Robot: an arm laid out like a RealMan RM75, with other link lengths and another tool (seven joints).
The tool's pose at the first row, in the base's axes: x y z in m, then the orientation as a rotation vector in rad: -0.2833 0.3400 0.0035 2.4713 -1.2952 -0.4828
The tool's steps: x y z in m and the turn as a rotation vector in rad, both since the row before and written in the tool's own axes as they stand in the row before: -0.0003 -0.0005 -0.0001 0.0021 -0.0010 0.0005; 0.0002 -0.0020 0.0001 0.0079 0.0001 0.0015; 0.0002 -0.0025 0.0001 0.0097 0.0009 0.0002; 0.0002 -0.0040 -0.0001 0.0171 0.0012 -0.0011; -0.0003 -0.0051 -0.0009 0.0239 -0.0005 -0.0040; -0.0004 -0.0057 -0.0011 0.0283 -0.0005 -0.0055; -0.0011 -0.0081 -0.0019 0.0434 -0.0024 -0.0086; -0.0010 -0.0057 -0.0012 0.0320 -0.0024 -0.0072; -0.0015 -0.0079 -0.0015 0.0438 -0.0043 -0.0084; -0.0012 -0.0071 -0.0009 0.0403 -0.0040 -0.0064; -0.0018 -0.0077 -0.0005 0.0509 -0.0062 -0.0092
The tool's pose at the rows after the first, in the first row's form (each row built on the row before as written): -0.2831 0.3405 0.0034 2.4727 -1.2973 -0.4829; -0.2816 0.3414 0.0024 2.4780 -1.3034 -0.4782; -0.2797 0.3426 0.0013 2.4857 -1.3087 -0.4718; -0.2766 0.3446 -0.0002 2.5003 -1.3164 -0.4612; -0.2726 0.3477 -0.0013 2.5228 -1.3250 -0.4496; -0.2681 0.3513 -0.0023 2.5500 -1.3341 -0.4356; -0.2619 0.3569 -0.0031 2.5919 -1.3483 -0.4159; -0.2577 0.3610 -0.0035 2.6236 -1.3578 -0.4019; -0.2519 0.3668 -0.0039 2.6659 -1.3727 -0.3834; -0.2468 0.3719 -0.0044 2.7038 -1.3880 -0.3658; -0.2416 0.3779 -0.0050 2.7527 -1.4059 -0.3445
